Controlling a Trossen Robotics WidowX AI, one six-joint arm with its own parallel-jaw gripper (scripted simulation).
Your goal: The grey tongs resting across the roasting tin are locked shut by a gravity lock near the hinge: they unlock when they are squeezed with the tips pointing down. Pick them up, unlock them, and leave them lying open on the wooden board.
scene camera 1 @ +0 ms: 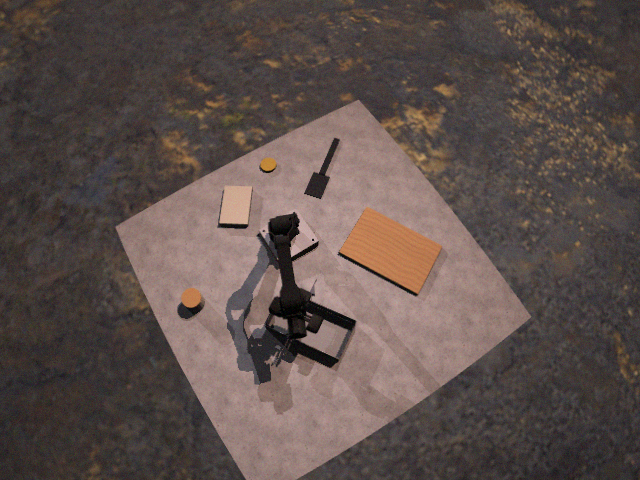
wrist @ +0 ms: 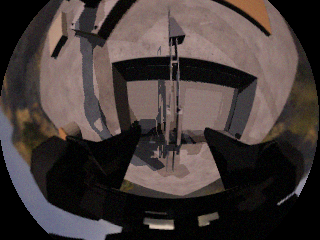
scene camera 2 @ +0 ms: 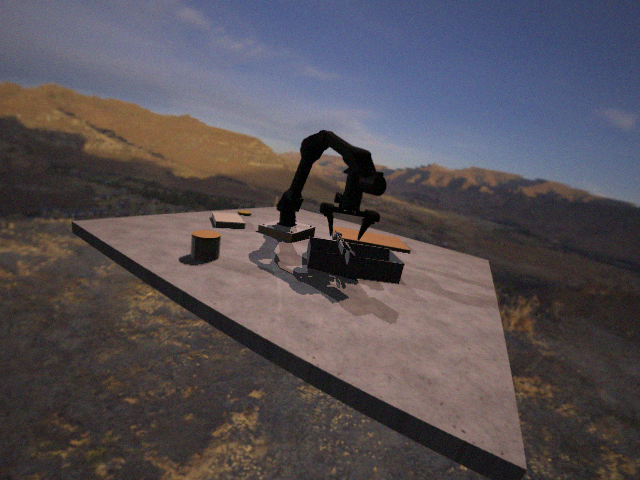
same spot on roasting tin: [wrist: 214, 95] = [scene camera 1: 329, 329]
